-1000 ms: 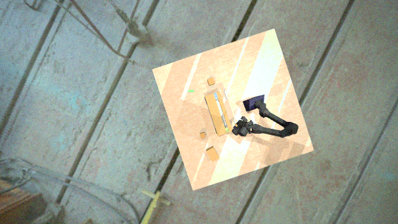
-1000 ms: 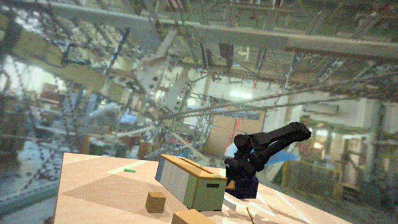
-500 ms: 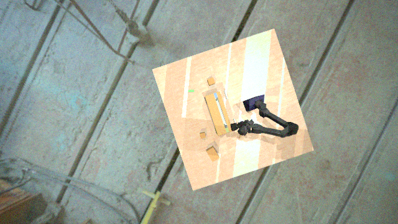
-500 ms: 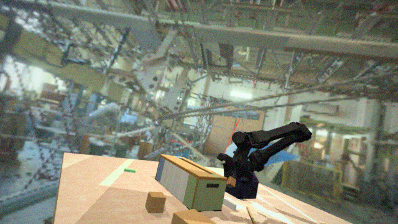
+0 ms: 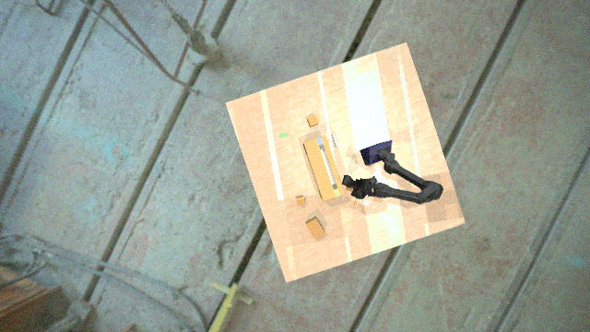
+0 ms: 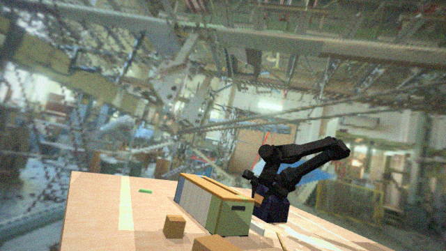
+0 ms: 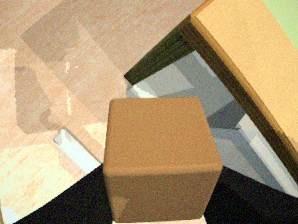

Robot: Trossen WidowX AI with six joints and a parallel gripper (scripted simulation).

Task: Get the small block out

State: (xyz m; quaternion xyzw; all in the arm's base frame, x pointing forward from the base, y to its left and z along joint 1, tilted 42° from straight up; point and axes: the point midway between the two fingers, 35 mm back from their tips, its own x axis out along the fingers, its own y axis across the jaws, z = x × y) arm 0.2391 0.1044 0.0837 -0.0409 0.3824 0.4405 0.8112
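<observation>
Right now my gripper tip is 10 mm to the right of the orange-brown block and 10 mm below it. Also, from my gripper tip: thin stick 100 mm below, 90 mm to the left, 70 mm behind; then box 150 mm to the right, 80 mm ahead, 40 mm below.
</observation>
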